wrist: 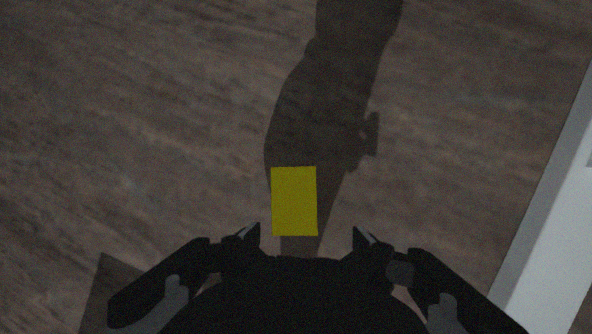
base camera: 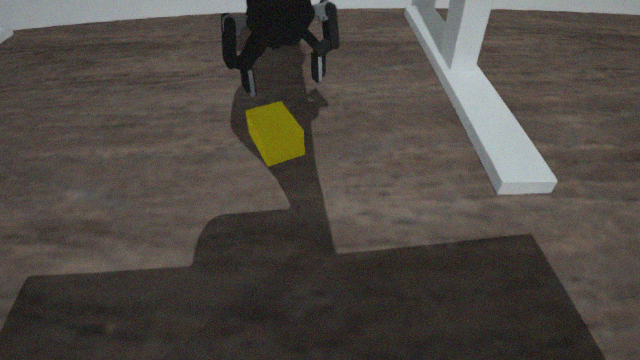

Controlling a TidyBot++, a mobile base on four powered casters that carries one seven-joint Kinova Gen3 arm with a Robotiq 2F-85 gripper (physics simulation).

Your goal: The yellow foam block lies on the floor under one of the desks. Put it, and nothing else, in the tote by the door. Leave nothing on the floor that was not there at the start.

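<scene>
The yellow foam block lies flat on the wooden floor, in the shadow of the arm. My gripper is open, with nothing between its fingers. It hangs above the floor. In the wrist view the block shows ahead of the fingertips, a little left of the middle between them, with its long sides running nearly straight up the view. In the base camera view the block shows below the fingertips. The tote does not show in either view.
A white desk leg with a long flat foot stands on the floor to the right of the block and the gripper. A pale wall runs along the back. A white edge shows at the far left.
</scene>
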